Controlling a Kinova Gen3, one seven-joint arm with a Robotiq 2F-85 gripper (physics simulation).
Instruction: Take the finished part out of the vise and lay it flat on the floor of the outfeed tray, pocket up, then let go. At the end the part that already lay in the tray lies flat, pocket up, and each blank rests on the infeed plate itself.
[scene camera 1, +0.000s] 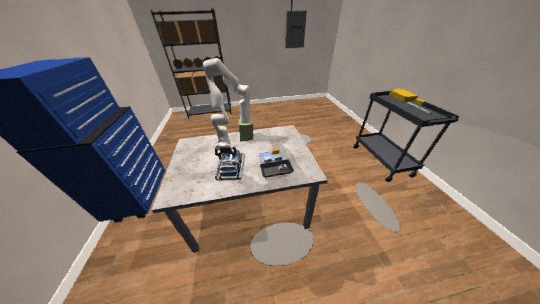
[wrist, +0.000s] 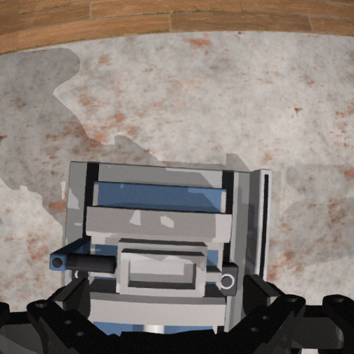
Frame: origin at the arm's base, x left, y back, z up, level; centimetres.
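Seen in the pictures: gripper, fingertip midpoint: (scene camera 1: 227, 158); arm's base, origin of the base link: (scene camera 1: 245, 121).
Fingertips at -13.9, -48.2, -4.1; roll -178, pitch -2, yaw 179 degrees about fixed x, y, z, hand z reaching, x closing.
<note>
Offsets run from my fingertips to a thing's middle, as dx, dy, dz. "*": to the spot under its first point.
The grey finished part (wrist: 162, 272), a block with a rectangular pocket facing up, sits between the pale jaws of the vise {+0.6, +6.6, -8.6} (scene camera 1: 230, 170) (wrist: 159, 225). My gripper (scene camera 1: 226, 151) (wrist: 166, 294) is open and empty above the vise, fingers pointing down, one fingertip towards each side of the part. A black outfeed tray {* +35.5, -7.4, -12.6} (scene camera 1: 276, 173) stands right of the vise in the scene view. A small light part {+41.1, -3.7, -10.6} (scene camera 1: 283, 167) lies in it; its pocket is too small to make out. Behind it, pale blanks {+30.2, +7.9, -11.0} (scene camera 1: 267, 159) {+39.0, +8.8, -11.0} (scene camera 1: 278, 158) are at the blue infeed plate {+34.2, +12.3, -13.2} (scene camera 1: 265, 155); their exact seating cannot be told.
A black cylinder (wrist: 91, 263) on a blue bracket lies left of the part, and a dark block with a ringed hole (wrist: 227, 281) lies right of it. A raised rail (wrist: 265, 225) runs along the fixture's right side. An orange block {+38.1, +17.8, -11.0} (scene camera 1: 275, 150) is behind the blanks.
</note>
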